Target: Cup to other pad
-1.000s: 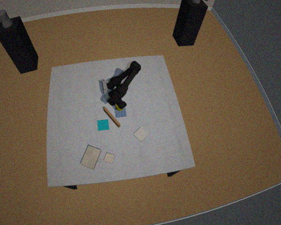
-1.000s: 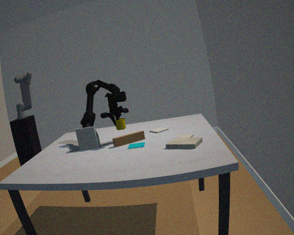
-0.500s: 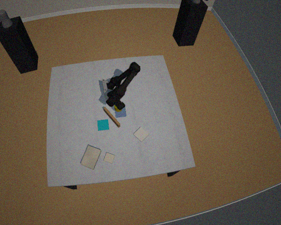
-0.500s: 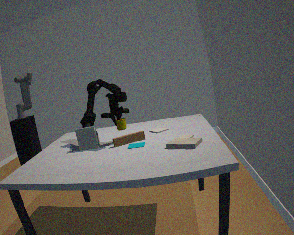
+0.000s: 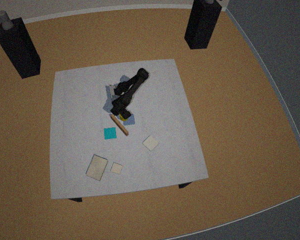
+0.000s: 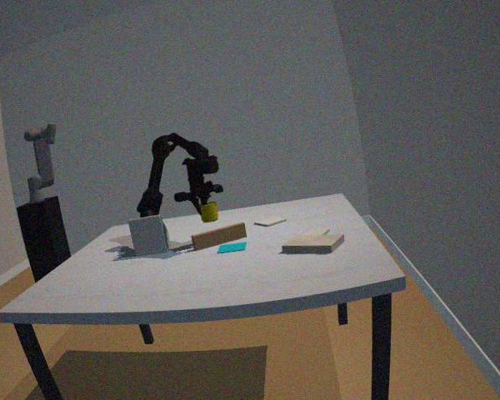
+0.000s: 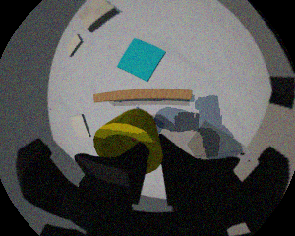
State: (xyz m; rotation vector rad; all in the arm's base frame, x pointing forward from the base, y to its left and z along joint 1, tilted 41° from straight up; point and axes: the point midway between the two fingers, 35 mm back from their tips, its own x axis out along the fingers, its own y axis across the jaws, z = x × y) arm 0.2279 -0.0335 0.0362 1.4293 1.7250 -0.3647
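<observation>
The teal pad lies 100 mm ahead of my gripper tip, 130 mm to the right of it and 120 mm below it. From my gripper tip the other things lie so: blue pad: 10 mm ahead, 60 mm to the left, 120 mm below; then wooden bar: 50 mm ahead, 40 mm to the right, 100 mm below; then yellow cup: 20 mm ahead, 10 mm to the left.
</observation>
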